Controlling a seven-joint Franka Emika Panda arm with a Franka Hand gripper.
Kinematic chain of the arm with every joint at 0, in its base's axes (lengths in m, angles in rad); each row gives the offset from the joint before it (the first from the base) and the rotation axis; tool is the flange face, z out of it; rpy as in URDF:
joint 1: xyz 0 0 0.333 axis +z
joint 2: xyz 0 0 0 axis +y
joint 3: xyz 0 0 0.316 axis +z
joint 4: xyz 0.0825 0 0 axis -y
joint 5: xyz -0.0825 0 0.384 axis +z
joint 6: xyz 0 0 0 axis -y
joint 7: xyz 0.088 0 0 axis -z
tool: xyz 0 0 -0.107 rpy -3.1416 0 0
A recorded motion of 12 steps. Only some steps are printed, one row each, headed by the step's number.
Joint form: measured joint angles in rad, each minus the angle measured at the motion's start. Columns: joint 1, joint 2, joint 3, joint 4, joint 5, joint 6, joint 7.
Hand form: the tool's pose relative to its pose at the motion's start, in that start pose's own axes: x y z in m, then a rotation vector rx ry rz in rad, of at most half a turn. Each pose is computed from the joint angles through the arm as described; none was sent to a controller.
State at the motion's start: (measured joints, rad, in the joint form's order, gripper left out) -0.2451 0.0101 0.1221 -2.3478 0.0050 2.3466 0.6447
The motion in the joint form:
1: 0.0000 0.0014 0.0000 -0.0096 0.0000 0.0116 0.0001
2: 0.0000 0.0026 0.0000 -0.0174 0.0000 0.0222 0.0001
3: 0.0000 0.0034 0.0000 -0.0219 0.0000 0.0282 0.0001
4: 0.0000 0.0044 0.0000 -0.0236 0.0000 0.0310 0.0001
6: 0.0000 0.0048 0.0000 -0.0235 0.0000 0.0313 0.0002
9: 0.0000 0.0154 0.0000 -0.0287 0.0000 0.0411 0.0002
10: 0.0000 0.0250 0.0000 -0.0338 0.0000 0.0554 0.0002
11: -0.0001 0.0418 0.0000 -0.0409 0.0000 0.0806 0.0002
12: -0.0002 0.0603 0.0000 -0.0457 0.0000 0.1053 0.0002
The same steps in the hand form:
1: -0.0014 0.0011 0.0037 0.0005 0.0004 0.0001
2: -0.0025 0.0020 0.0066 0.0015 0.0016 0.0002
3: -0.0032 0.0025 0.0083 0.0020 0.0021 0.0002
4: -0.0034 0.0026 0.0093 0.0022 0.0022 0.0002
6: -0.0033 0.0026 0.0094 0.0022 0.0021 0.0003
9: -0.0040 0.0031 0.0159 -0.0004 -0.0033 0.0004
10: -0.0043 0.0033 0.0215 0.0003 -0.0043 0.0004
11: -0.0044 0.0034 0.0304 0.0027 -0.0043 0.0007
12: -0.0041 0.0033 0.0393 0.0054 -0.0044 0.0010

